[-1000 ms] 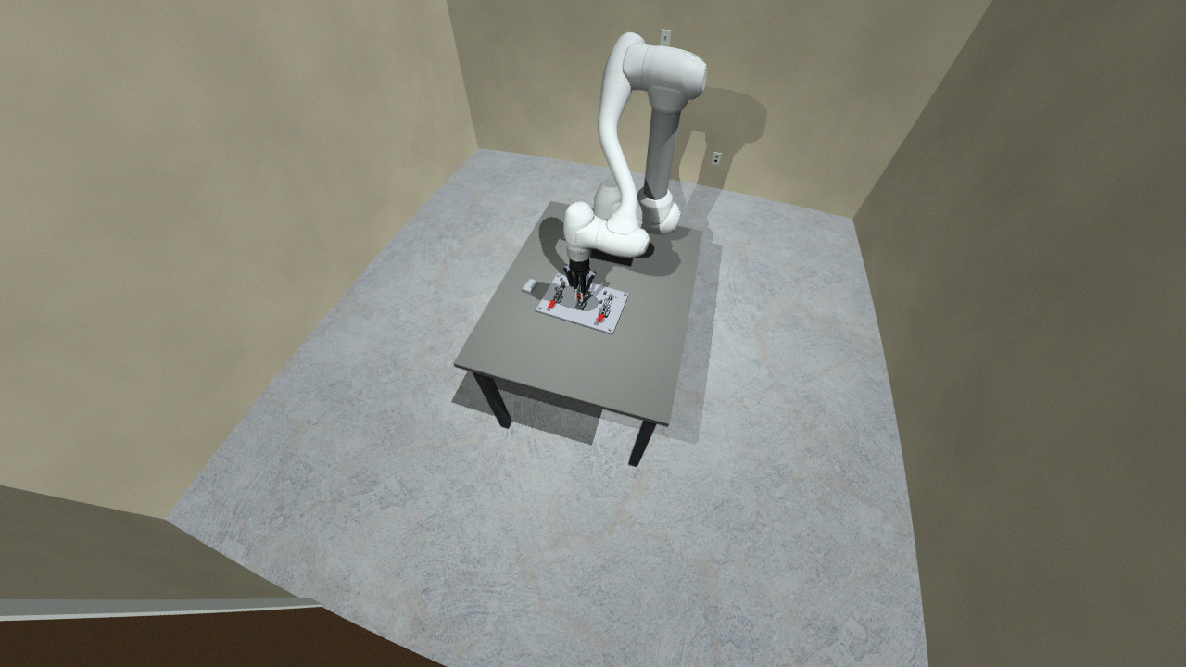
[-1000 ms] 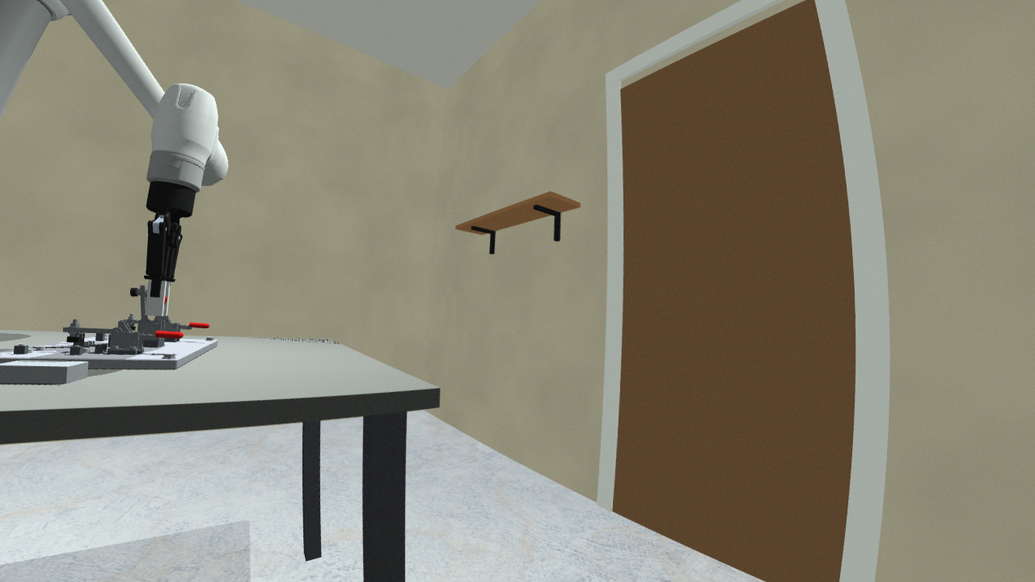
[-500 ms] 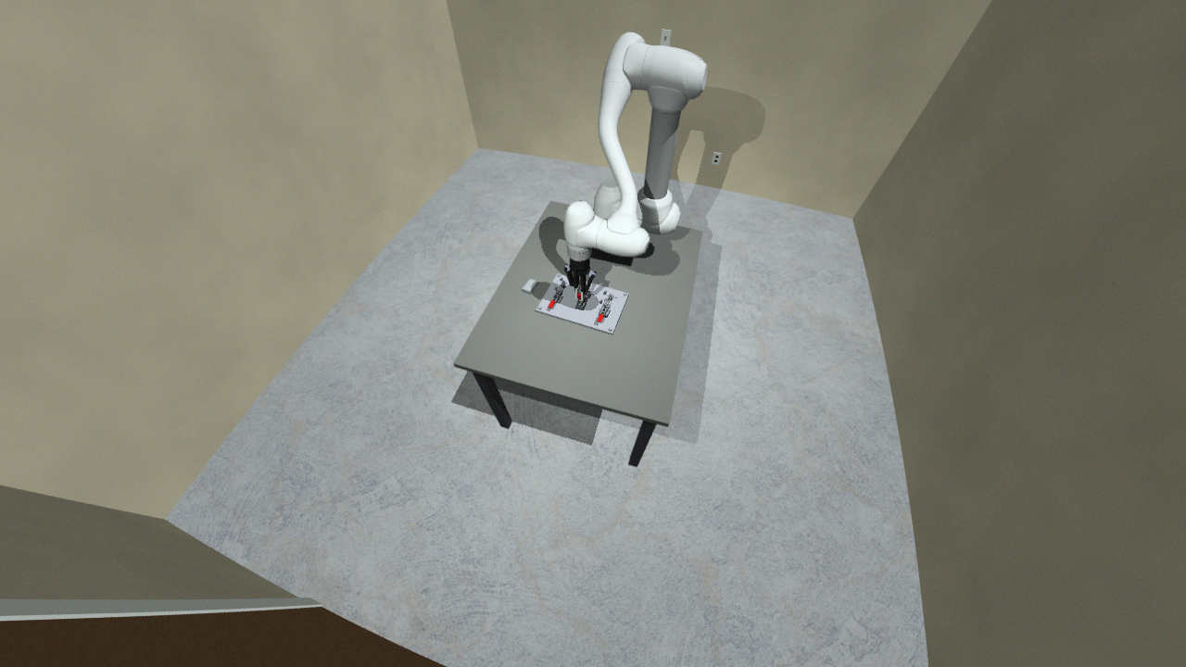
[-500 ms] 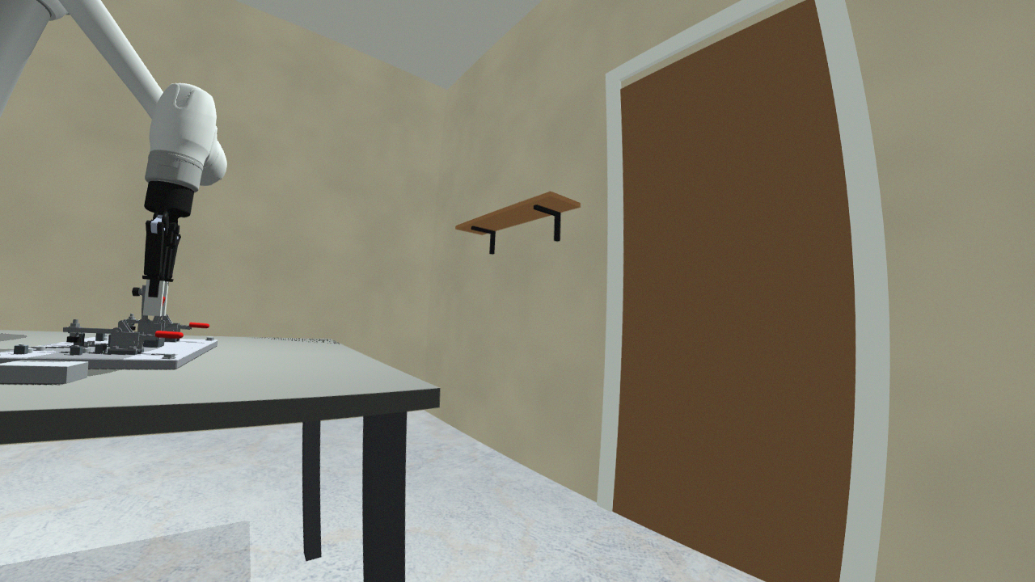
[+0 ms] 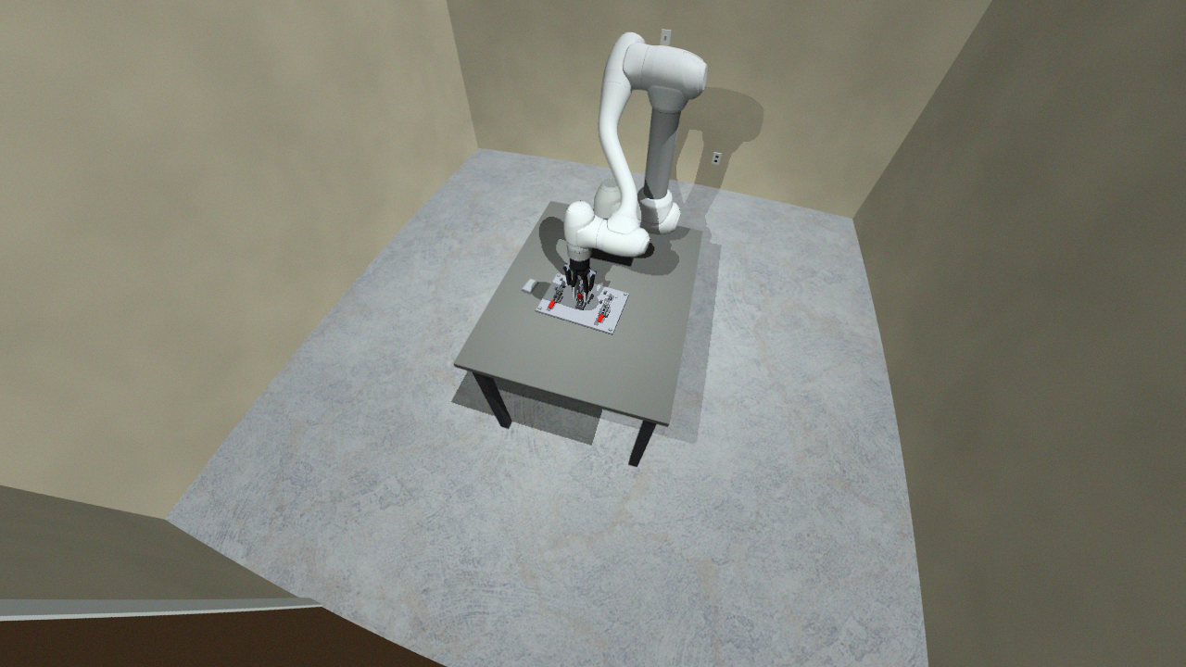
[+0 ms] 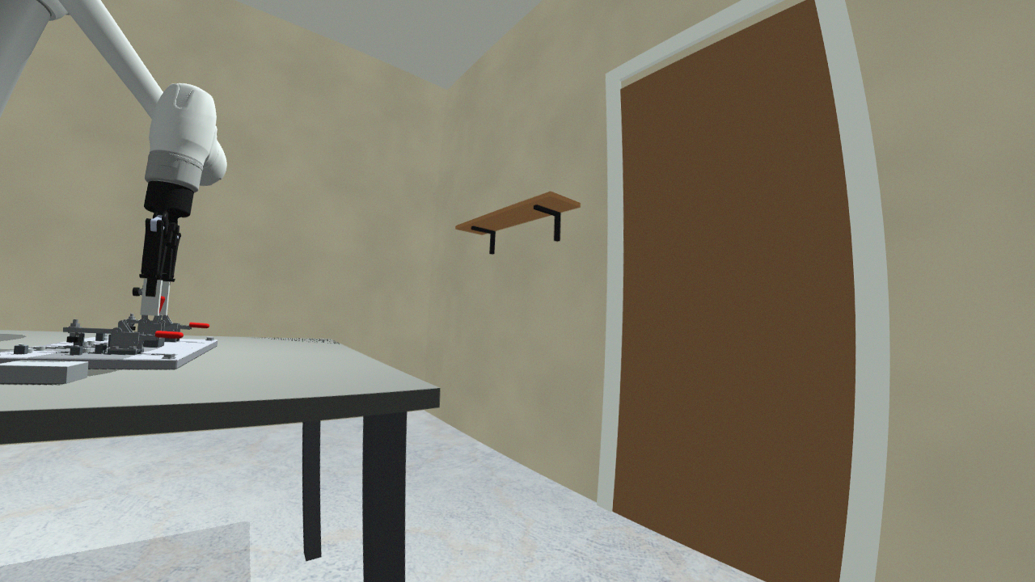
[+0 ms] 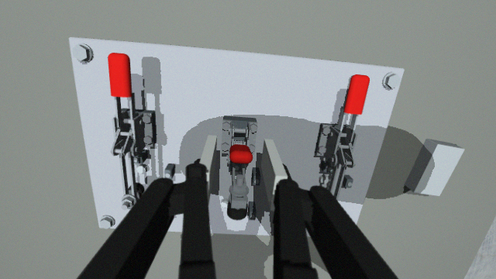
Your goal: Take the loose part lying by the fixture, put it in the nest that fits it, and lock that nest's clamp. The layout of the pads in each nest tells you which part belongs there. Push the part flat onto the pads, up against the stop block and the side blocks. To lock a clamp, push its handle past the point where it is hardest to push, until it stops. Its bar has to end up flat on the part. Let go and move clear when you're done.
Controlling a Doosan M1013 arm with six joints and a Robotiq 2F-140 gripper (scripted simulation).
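My gripper is now 240 mm to the left of the grey block part, 100 mm past it and 100 mm above it. Also, from my hand: white fixture plate (100 mm below, 30 mm behind, 10 mm to the left).
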